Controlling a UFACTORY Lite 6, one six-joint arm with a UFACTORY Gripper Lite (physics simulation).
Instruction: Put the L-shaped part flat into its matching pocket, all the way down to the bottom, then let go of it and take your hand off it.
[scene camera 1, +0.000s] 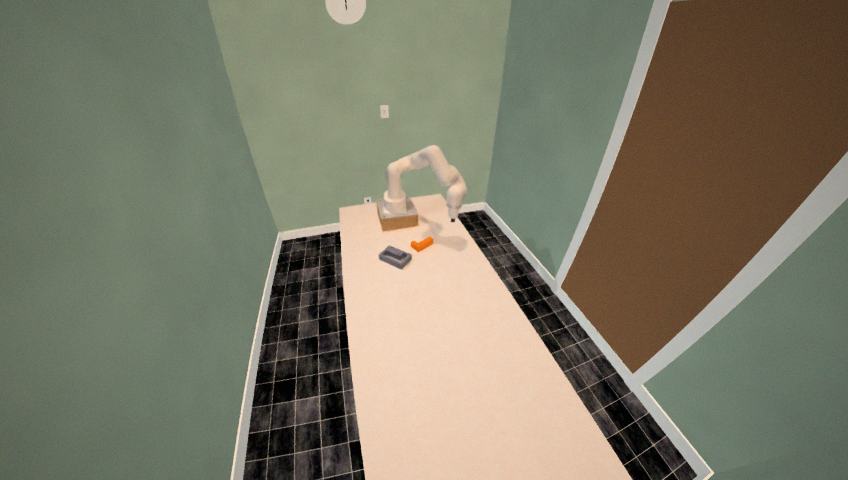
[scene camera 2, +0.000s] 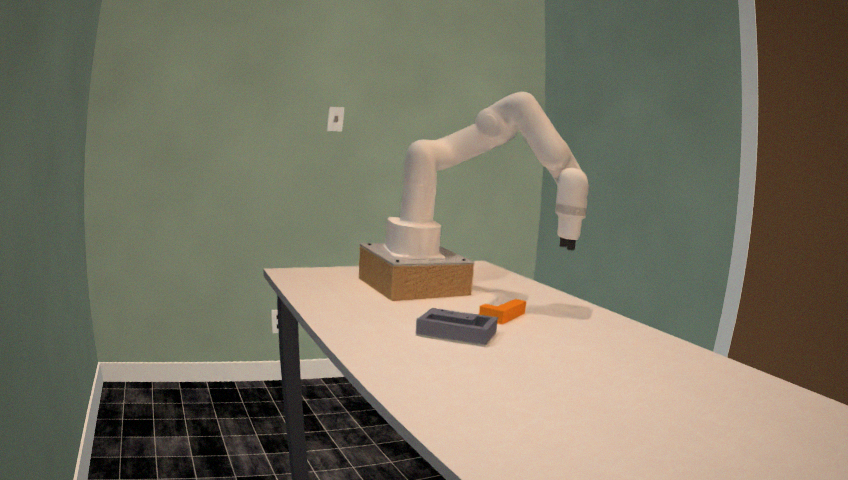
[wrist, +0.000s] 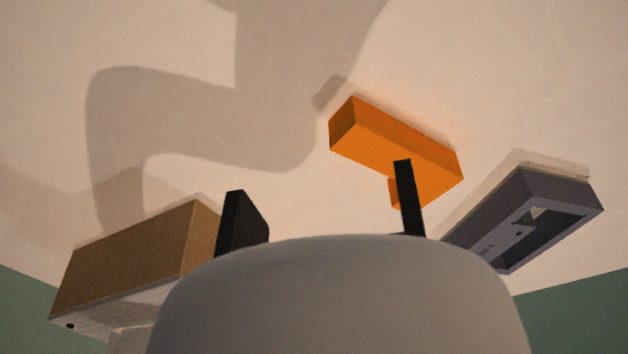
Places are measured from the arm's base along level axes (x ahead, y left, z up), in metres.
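Pixels of known places: hand, its tool point: (scene camera 1: 452, 218) (scene camera 2: 567, 244) (wrist: 324, 229); arm's base, origin of its link: (scene camera 1: 395, 207) (scene camera 2: 413, 253).
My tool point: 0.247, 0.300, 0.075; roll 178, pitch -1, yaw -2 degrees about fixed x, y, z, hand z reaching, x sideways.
Observation:
Ahead of a thing's pixels: the offset from my tool point to its top centre, as dx, dy, dz. Level surfaces: height alone.
The orange L-shaped part {+0.007, -0.155, -0.134} (scene camera 1: 421, 243) (scene camera 2: 504, 311) (wrist: 395, 145) lies flat on the table, outside the pocket. The dark grey block with the pocket {+0.118, -0.299, -0.128} (scene camera 1: 386, 259) (scene camera 2: 453, 331) (wrist: 492, 205) stands beside it, with its opening facing up. Part of the pocket's floor is hidden in the scene views. My gripper (scene camera 1: 452, 220) (scene camera 2: 567, 243) (wrist: 319, 175) is open and empty, with its two black fingers apart in the wrist view. It points down and hangs well above the table, on the far side of the orange part from the grey block, and touches neither.
The arm's base stands on a wooden box (scene camera 1: 399, 221) (scene camera 2: 431, 280) (wrist: 132, 250) at the back of the long pale table {dz -0.164} (scene camera 1: 452, 356) (scene camera 2: 595, 386). The table's right edge runs close to the space below my gripper. Green walls stand behind and to the side.

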